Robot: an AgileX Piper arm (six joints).
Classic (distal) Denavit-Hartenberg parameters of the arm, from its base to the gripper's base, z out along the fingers. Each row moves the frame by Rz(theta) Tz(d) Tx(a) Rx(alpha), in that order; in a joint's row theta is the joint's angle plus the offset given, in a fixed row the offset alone. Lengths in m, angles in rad.
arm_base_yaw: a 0, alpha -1.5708, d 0.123, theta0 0
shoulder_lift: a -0.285, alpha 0, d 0, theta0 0.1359
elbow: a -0.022, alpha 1.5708, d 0, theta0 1.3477
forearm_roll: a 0, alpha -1.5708, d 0.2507, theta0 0
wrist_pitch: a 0, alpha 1.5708, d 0, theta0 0
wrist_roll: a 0, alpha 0, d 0.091, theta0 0
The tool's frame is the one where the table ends.
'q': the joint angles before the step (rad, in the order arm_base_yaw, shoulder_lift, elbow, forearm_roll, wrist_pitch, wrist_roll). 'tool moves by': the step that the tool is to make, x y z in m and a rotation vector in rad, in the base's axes. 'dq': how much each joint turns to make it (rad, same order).
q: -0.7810, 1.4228, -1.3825, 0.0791, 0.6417, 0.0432
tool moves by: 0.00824, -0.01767, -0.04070, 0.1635, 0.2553, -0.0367
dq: -0.0014, 0.1215, -0.0451, -0.1075, 0.2191, 0.0588
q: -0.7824, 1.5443, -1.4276, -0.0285, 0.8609, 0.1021
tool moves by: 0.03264, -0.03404, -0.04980, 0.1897, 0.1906, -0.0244
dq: 0.0000, 0.2447, -0.1606, -0.0109, 0.1855, 0.0221
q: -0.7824, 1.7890, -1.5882, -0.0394, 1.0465, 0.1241
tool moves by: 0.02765, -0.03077, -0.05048, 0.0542, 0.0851, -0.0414
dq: 0.0021, 0.2013, -0.1125, -0.0403, 0.0126, 0.0525
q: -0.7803, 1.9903, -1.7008, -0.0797, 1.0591, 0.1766
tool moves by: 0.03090, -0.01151, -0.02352, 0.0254, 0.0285, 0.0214
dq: 0.0304, 0.1443, -0.1507, -0.0025, 0.0451, 0.0062
